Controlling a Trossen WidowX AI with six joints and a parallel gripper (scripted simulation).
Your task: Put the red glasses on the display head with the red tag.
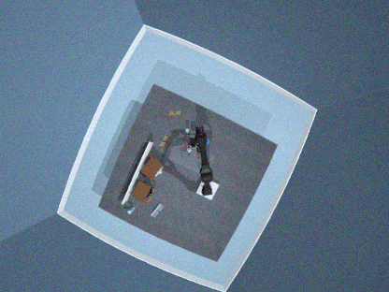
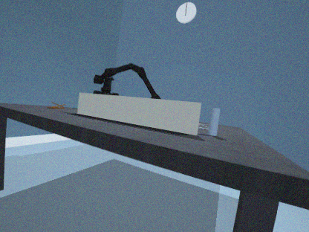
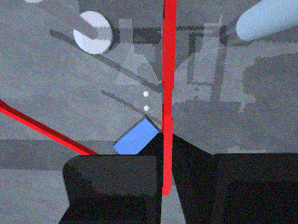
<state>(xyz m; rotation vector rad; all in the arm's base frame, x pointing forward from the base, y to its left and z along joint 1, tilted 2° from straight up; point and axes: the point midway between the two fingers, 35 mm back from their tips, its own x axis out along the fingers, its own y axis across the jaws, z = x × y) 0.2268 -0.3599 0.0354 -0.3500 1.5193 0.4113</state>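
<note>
My gripper tip is now 110 mm to the right of the small white disc, 50 mm short of it and 40 mm above it. From my gripper tip the other things lie so: long pale board: 480 mm to the left, 390 mm ahead, 10 mm below; then blue square: 60 mm below, 50 mm behind, 10 mm to the right.
</note>
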